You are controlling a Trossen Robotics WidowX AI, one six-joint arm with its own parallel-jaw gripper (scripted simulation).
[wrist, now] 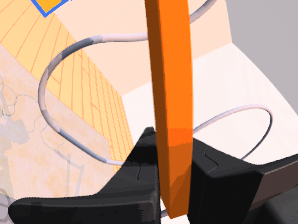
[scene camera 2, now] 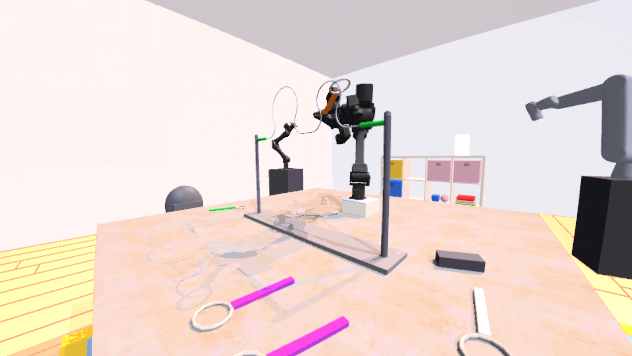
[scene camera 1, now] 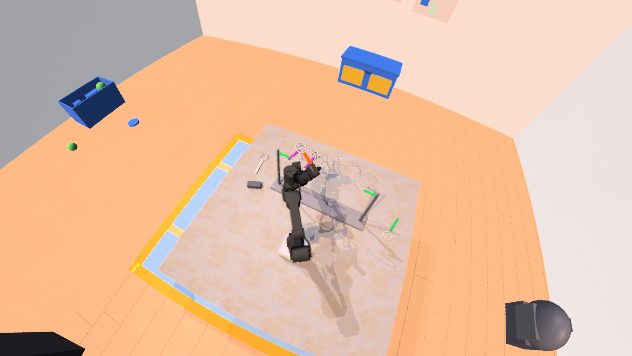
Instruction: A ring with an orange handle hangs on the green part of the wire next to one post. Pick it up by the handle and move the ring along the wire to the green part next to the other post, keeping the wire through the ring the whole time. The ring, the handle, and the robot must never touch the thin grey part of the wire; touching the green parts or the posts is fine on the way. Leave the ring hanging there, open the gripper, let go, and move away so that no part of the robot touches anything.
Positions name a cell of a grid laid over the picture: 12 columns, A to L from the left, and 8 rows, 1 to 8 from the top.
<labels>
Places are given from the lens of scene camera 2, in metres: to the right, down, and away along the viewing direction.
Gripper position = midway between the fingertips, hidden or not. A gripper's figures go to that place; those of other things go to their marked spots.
my gripper (scene camera 2: F3): -0.01, -0.20, 0.64
dark block (scene camera 2: I6): 0.29, 0.18, 0.44
</labels>
